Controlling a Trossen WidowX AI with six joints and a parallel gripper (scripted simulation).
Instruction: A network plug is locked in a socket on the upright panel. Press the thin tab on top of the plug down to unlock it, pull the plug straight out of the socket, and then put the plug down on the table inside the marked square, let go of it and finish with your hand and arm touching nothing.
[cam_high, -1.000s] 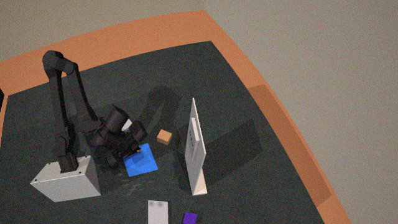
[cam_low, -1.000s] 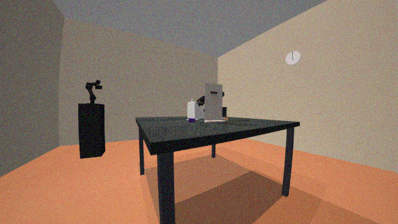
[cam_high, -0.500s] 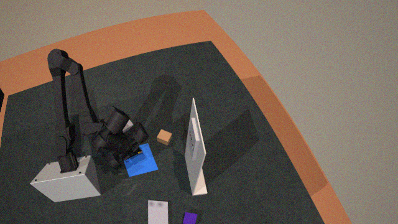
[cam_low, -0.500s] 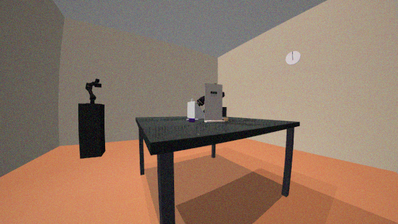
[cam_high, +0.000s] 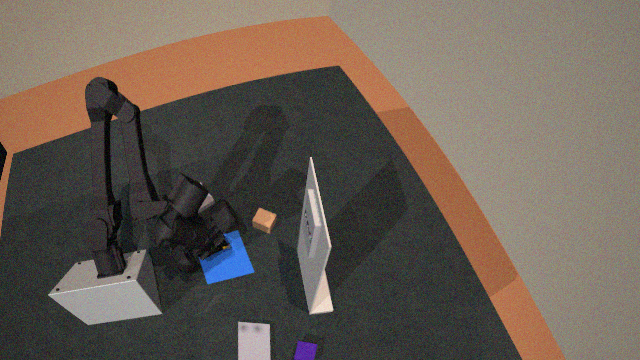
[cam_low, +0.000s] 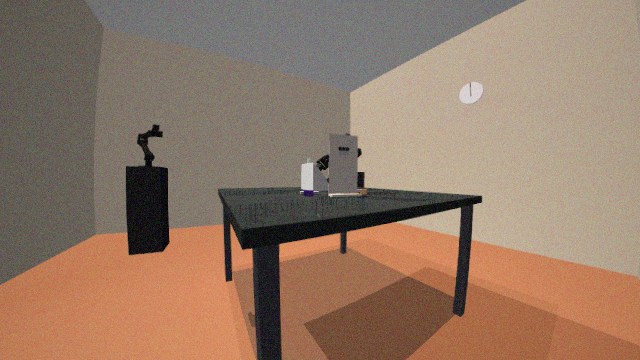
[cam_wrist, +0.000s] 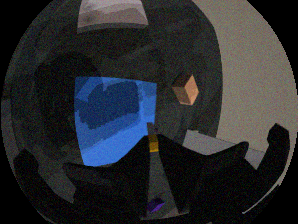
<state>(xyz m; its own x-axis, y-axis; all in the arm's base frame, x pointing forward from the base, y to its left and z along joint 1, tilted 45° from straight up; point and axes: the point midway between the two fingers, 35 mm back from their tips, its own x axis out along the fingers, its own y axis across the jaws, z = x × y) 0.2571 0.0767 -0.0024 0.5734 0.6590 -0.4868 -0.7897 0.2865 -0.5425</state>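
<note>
My gripper tip is 1 cm past the blue marked square and 6 cm above it. Also, from my gripper tip: network plug right at my gripper tip; then white panel 16 cm ahead, 11 cm to the right, 10 cm above.
</note>
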